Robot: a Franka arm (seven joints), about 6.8 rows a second.
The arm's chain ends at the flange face. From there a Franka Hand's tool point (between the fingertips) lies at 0.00 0.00 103.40 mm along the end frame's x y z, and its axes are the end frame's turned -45 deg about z.
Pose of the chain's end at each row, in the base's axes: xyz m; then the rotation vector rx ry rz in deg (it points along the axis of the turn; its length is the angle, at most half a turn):
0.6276 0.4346 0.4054 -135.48 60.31 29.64
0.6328 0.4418 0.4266 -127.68 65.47 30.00
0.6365 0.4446 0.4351 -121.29 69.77 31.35
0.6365 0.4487 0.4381 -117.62 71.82 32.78
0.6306 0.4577 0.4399 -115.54 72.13 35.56
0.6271 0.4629 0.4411 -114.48 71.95 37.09
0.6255 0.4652 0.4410 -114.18 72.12 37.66
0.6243 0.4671 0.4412 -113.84 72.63 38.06
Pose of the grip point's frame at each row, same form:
0.6134 0.4943 0.3222 -144.26 3.77 12.20
0.6244 0.5087 0.3482 -139.31 11.32 10.60
0.6320 0.5166 0.3610 -135.08 17.57 10.53
0.6336 0.5236 0.3669 -132.38 20.75 11.12
0.6261 0.5351 0.3715 -130.23 21.74 13.24
0.6216 0.5418 0.3744 -129.00 21.93 14.37
0.6195 0.5444 0.3747 -128.71 22.18 14.87
0.6182 0.5464 0.3751 -128.53 22.75 15.25

